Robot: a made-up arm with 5 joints.
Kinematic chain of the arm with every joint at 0, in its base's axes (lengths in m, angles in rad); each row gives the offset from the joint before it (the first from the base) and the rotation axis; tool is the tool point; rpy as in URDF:
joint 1: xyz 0 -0.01 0.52 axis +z
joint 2: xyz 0 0.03 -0.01 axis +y
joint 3: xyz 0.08 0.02 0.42 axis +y
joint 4: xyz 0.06 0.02 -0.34 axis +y
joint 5: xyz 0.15 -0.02 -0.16 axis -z
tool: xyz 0.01 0.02 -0.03 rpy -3.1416 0 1.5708
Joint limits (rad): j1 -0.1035..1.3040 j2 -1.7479..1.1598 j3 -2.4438..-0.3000 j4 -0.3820..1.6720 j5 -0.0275..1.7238
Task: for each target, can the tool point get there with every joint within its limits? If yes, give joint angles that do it. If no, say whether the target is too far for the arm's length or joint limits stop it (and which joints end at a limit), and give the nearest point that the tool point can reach.
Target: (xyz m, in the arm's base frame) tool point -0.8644 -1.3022 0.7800
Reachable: no: too far | nearest point -0.5587 -0.8452 0.6845 | short by 0.558 m
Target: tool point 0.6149 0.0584 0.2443
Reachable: yes | joints 0.0321 0.8603 -1.5538 1.4973 1.1687
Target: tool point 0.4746 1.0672 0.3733
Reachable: no: too far | nearest point 0.4007 0.8996 0.4290 | short by 0.191 m
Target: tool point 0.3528 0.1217 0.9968
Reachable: yes | joints 0.2085 -0.6785 -0.7009 0.0755 0.8448
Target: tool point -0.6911 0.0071 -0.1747
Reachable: no: joint limits stop it (at a limit: joint 1, joint 2, joint 5) | nearest point -0.0515 0.0680 0.1293 | short by 0.711 m
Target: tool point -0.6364 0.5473 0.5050
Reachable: no: joint limits stop it (at a limit: joint 1, joint 3, joint 4, joint 5) | nearest point -0.9501 0.1593 0.5030 | short by 0.499 m
